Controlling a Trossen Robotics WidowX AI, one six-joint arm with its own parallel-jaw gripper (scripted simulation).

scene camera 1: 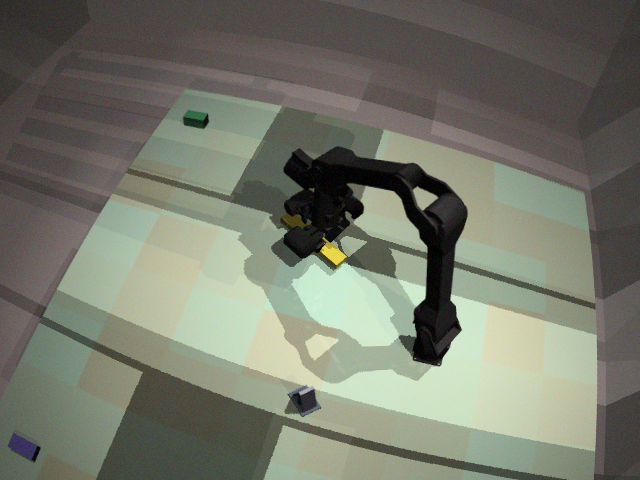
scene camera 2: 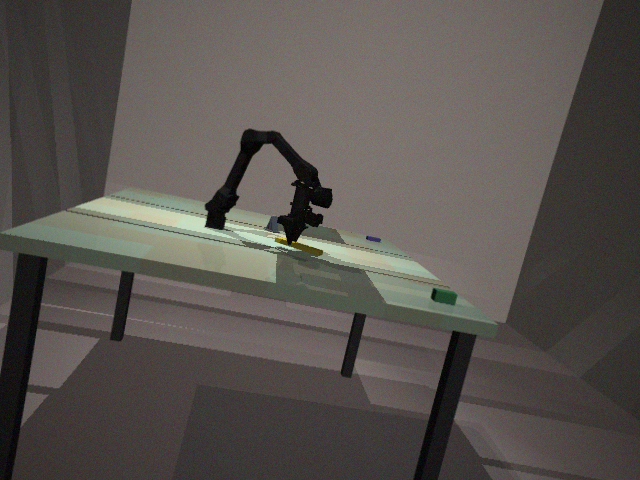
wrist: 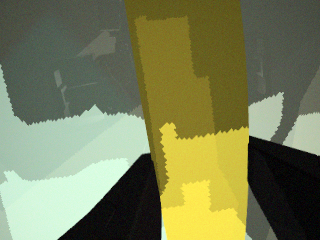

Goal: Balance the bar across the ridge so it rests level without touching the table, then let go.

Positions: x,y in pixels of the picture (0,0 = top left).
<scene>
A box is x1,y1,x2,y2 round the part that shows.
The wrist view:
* my gripper: 197,156 [56,135,319,239]
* yellow bar: 192,69 [124,0,248,239], held by my gripper
</scene>
